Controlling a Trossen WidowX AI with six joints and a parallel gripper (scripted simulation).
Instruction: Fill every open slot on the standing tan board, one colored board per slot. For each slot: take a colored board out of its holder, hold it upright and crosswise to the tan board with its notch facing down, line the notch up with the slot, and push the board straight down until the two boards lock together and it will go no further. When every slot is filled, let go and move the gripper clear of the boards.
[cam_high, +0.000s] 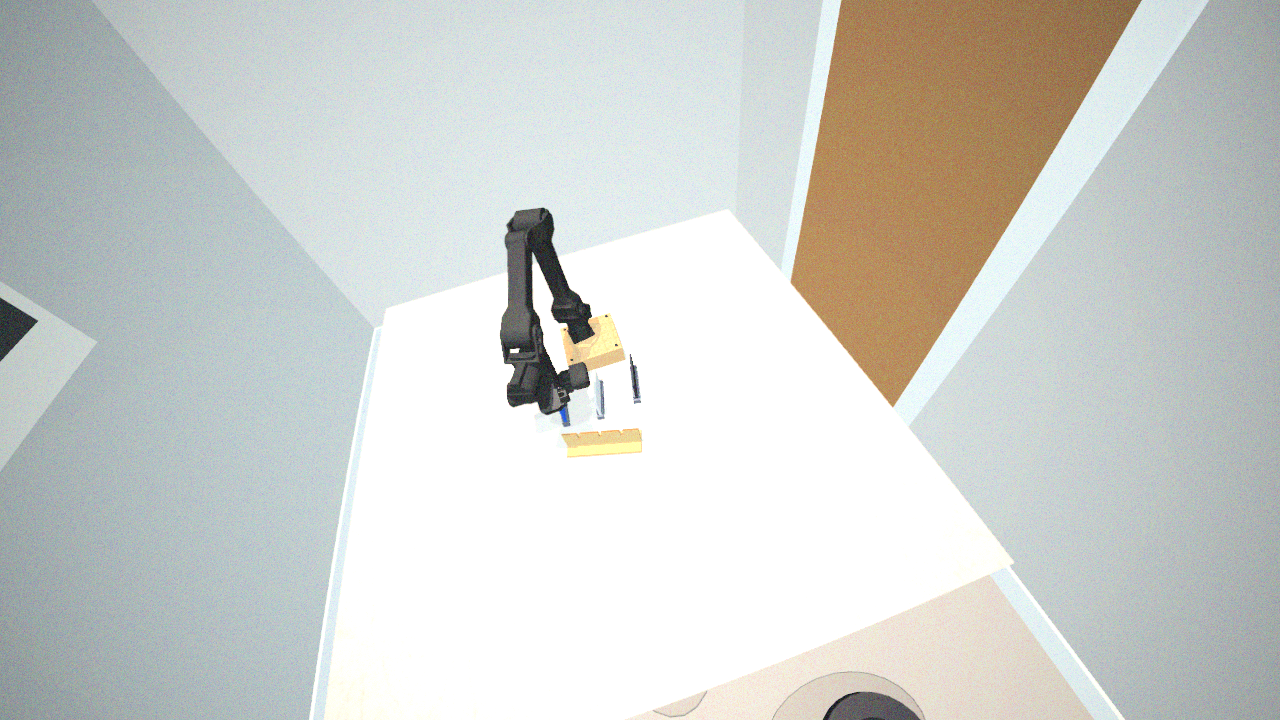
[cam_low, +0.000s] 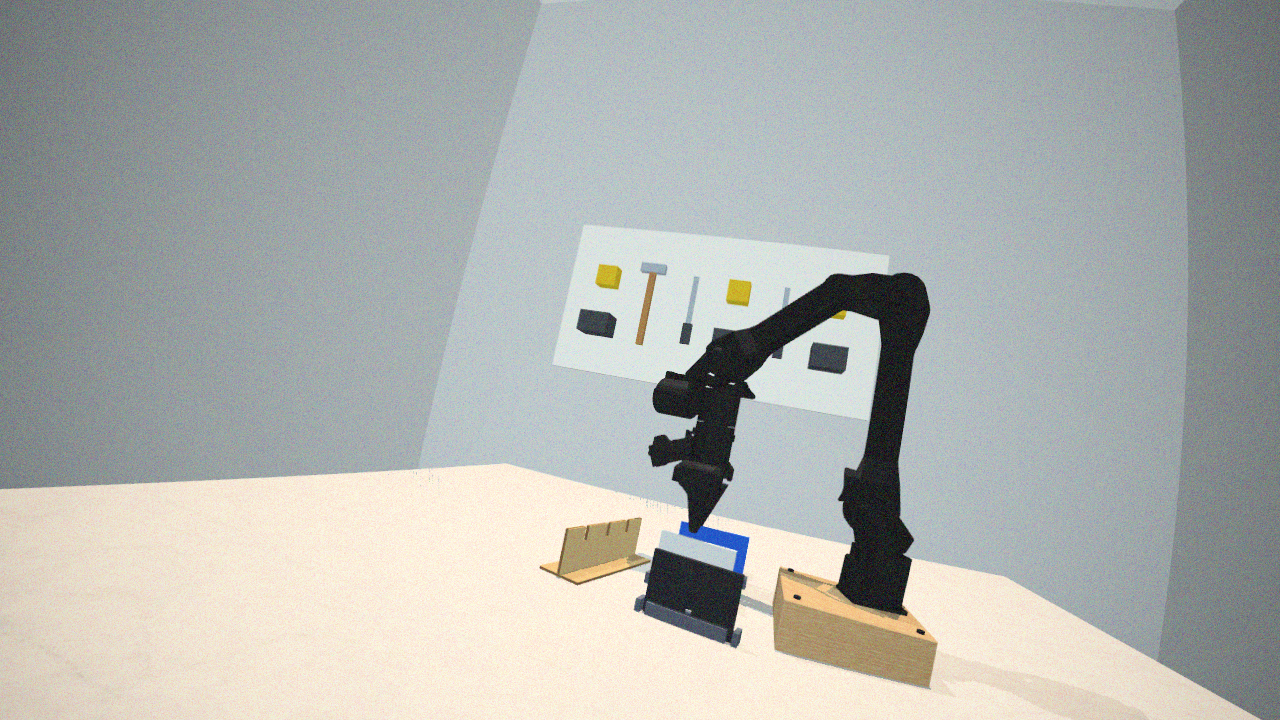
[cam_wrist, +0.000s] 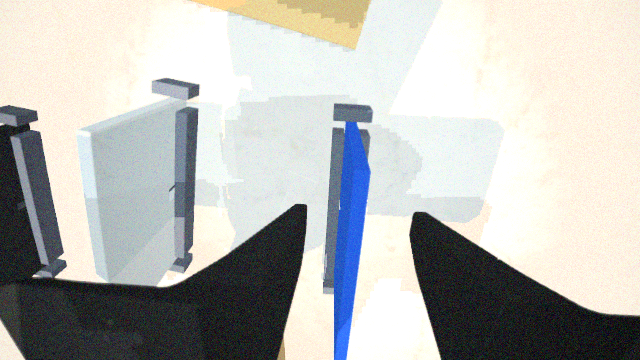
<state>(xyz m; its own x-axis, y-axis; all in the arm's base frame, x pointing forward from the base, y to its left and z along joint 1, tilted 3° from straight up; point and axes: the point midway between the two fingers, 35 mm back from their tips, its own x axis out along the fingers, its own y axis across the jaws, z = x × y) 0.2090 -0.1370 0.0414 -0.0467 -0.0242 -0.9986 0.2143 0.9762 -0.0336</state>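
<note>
Now: gripper tip 4 cm above the blue board, 3 cm past it and 1 cm to the right of it. Round my gripper tip: tan board 12 cm ahead, 6 cm to the left, 4 cm below; black board 20 cm to the left, 4 cm below, 1 cm ahead.
</note>
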